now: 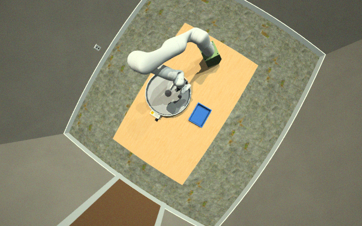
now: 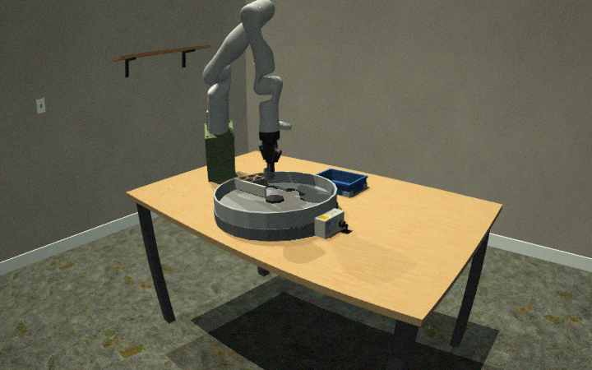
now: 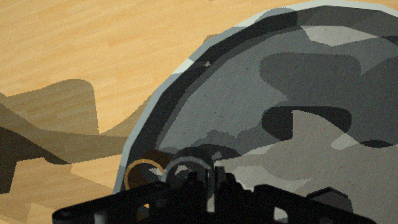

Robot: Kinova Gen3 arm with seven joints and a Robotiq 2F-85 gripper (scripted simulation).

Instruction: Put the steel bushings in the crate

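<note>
Right now my hand is 23 cm to the right of the blue crate, 17 cm short of it and 10 cm above it. Also, from my hand: grey turning table: 11 cm to the right, 8 cm below, 8 cm ahead.
</note>
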